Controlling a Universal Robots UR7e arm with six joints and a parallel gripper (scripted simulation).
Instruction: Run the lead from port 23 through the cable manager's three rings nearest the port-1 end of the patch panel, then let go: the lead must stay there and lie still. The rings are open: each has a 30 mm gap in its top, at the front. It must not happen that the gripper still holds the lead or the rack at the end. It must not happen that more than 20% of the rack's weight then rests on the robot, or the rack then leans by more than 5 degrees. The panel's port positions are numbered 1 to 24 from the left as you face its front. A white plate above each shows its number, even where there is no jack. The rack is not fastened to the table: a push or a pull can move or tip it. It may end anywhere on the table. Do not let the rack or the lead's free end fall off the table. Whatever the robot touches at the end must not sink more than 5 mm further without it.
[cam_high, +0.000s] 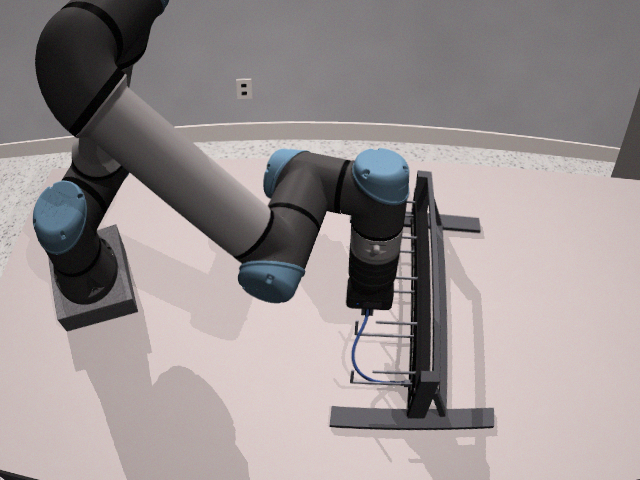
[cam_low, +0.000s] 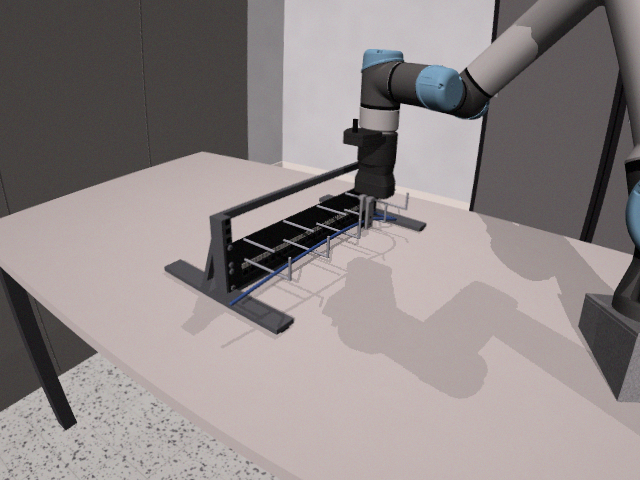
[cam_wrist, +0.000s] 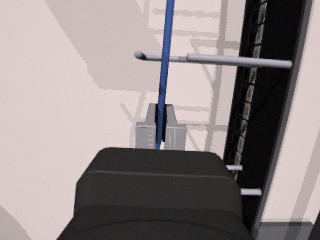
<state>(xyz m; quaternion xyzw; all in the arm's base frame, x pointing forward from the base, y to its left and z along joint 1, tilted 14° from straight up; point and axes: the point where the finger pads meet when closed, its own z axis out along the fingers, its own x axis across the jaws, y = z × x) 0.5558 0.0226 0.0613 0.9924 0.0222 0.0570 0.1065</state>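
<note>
My gripper is now 100 mm short of the rack, 50 mm to the right of it and 10 mm above it.
</note>
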